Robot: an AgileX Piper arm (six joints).
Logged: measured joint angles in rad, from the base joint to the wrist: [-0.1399, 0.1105, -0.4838, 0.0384, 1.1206, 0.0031]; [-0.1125, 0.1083, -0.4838, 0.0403, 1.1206, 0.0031]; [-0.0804, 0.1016, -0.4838, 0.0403, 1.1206, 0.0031]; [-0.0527, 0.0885, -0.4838, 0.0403, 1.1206, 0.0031]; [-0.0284, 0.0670, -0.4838, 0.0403, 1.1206, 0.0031]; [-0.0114, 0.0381, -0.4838, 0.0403, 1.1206, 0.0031]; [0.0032, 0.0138, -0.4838, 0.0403, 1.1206, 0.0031]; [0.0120, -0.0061, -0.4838, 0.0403, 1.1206, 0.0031]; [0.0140, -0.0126, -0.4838, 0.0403, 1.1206, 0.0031]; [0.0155, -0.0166, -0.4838, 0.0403, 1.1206, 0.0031]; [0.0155, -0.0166, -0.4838, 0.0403, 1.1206, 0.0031]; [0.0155, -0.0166, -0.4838, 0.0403, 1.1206, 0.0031]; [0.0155, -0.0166, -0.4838, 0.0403, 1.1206, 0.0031]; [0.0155, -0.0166, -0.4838, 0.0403, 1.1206, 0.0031]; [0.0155, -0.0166, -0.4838, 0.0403, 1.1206, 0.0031]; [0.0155, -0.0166, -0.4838, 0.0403, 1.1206, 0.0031]
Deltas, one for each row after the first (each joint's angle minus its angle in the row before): [0.0274, -0.0022, 0.0000, 0.0019, 0.0000, 0.0000]; [0.0321, -0.0067, 0.0000, 0.0000, 0.0000, 0.0000]; [0.0277, -0.0131, 0.0000, 0.0000, 0.0000, 0.0000]; [0.0243, -0.0215, 0.0000, 0.0000, 0.0000, 0.0000]; [0.0170, -0.0289, 0.0000, 0.0000, 0.0000, 0.0000]; [0.0146, -0.0243, 0.0000, 0.0000, 0.0000, 0.0000]; [0.0088, -0.0199, 0.0000, 0.0000, 0.0000, 0.0000]; [0.0020, -0.0065, 0.0000, 0.0000, 0.0000, 0.0000]; [0.0015, -0.0040, 0.0000, 0.0000, 0.0000, 0.0000]; [0.0000, 0.0000, 0.0000, 0.0000, 0.0000, 0.0000]; [0.0000, 0.0000, 0.0000, 0.0000, 0.0000, 0.0000]; [0.0000, 0.0000, 0.0000, 0.0000, 0.0000, 0.0000]; [0.0000, 0.0000, 0.0000, 0.0000, 0.0000, 0.0000]; [0.0000, 0.0000, 0.0000, 0.0000, 0.0000, 0.0000]; [0.0000, 0.0000, 0.0000, 0.0000, 0.0000, 0.0000]
